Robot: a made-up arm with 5 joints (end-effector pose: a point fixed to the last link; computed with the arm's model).
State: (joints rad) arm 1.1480 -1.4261 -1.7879 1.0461 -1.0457
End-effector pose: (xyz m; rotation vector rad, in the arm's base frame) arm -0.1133 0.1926 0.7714 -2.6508 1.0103 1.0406
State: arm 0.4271 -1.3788 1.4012 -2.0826 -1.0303
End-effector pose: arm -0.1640 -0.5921 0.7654 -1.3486 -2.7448 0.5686
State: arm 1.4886 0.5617 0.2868 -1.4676 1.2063
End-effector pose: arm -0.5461 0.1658 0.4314 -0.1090 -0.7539 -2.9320
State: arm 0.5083 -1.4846 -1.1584 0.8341 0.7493
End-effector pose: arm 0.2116 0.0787 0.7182 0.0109 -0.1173 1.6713
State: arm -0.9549 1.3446 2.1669 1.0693 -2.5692
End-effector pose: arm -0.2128 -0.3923 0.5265 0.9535 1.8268 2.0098
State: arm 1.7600 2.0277 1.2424 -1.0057 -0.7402
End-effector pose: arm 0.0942 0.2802 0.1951 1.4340 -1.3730 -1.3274
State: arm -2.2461 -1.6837 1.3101 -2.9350 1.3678
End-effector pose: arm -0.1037 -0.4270 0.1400 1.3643 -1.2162 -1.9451
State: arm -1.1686 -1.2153 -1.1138 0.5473 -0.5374
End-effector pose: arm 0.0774 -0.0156 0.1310 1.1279 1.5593 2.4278
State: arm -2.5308 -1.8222 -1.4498 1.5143 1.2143
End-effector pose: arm -0.0318 0.1782 0.3147 2.4075 1.2470 -0.0274
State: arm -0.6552 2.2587 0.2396 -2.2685 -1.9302
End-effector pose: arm -0.4496 0.0790 0.1716 -1.2556 0.0743 -1.4557
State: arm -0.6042 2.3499 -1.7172 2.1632 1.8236
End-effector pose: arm -0.1253 -0.2807 0.7708 1.7045 -2.0326 0.6737
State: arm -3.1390 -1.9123 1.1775 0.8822 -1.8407
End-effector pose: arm 0.0158 0.2097 0.5460 1.6960 -0.6997 -1.0623
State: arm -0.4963 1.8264 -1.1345 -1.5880 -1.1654
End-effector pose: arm -0.1727 0.4270 0.3609 -2.7133 0.9753 -1.1198
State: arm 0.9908 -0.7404 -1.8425 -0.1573 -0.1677
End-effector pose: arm -0.1535 -0.0024 1.0375 -1.5577 -0.0405 0.5349
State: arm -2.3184 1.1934 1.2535 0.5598 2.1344
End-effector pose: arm 0.1510 -0.3348 0.6201 -2.0449 0.5981 -0.1786
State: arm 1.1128 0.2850 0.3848 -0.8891 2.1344
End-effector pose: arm -0.5515 -0.2079 0.5930 -0.7433 -1.1003 -2.6015
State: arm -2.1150 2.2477 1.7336 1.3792 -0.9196
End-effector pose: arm 0.1043 -0.3200 0.3470 -0.0779 -2.8074 -0.9946
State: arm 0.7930 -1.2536 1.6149 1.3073 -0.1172
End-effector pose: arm 0.0381 0.1920 0.4326 2.2767 -0.1576 1.7279
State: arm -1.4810 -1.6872 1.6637 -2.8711 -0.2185
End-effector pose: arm 0.0307 -0.4696 0.1902 0.9845 -1.2748 -0.1797
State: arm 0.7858 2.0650 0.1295 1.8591 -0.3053
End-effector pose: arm 0.0516 -0.4357 0.5874 0.0096 1.4572 -0.0432
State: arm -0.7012 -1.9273 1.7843 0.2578 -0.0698
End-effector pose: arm -0.3270 0.0277 0.8241 -2.1141 -0.8237 0.4586
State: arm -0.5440 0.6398 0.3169 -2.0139 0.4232
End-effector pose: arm 0.0025 0.3758 0.8140 -2.1169 -0.0403 -1.8333
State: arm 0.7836 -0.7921 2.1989 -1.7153 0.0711
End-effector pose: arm -0.4819 -0.3965 0.7775 1.0153 2.6880 -1.1958
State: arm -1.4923 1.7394 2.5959 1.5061 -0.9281
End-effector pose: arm 0.0202 -0.4050 0.4760 0.2968 1.5371 1.0375
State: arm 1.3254 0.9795 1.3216 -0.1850 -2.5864
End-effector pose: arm -0.3214 -0.1326 0.1663 0.4107 0.3075 1.6226
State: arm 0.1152 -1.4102 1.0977 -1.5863 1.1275
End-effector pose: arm -0.2472 -0.5982 0.6590 -0.6833 1.8622 -1.0342
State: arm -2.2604 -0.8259 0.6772 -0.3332 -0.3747
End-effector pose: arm -0.0271 -0.4639 0.7586 -0.7871 -1.7063 1.0586
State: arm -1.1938 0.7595 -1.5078 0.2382 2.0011
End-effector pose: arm 0.0354 0.0407 0.0937 -0.8772 0.7251 1.4310
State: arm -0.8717 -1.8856 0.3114 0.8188 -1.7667
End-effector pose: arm -0.1175 0.1784 0.3542 -1.4433 1.0665 -2.1224
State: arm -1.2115 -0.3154 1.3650 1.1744 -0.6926
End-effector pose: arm -0.3693 -0.0765 0.4107 2.3277 1.1106 0.0627
